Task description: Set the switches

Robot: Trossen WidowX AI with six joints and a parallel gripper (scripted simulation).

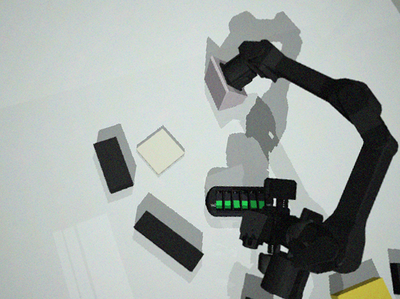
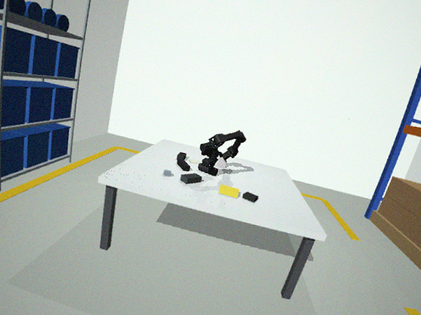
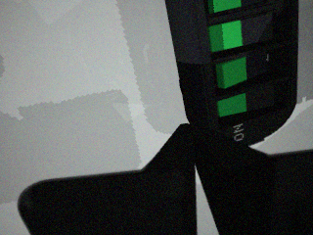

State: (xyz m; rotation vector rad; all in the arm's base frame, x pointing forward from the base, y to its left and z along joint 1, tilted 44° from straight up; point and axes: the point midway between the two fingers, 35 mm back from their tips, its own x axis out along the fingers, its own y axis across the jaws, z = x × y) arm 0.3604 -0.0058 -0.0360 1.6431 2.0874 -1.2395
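My gripper tip is 1 cm past the long dark block, 21 cm to the left of it and 4 cm above it. From my gripper tip the other things lie so: yellow block: 23 cm ahead, 17 cm to the left, 4 cm below; then cream tile: 23 cm behind, 18 cm to the right, 5 cm below.
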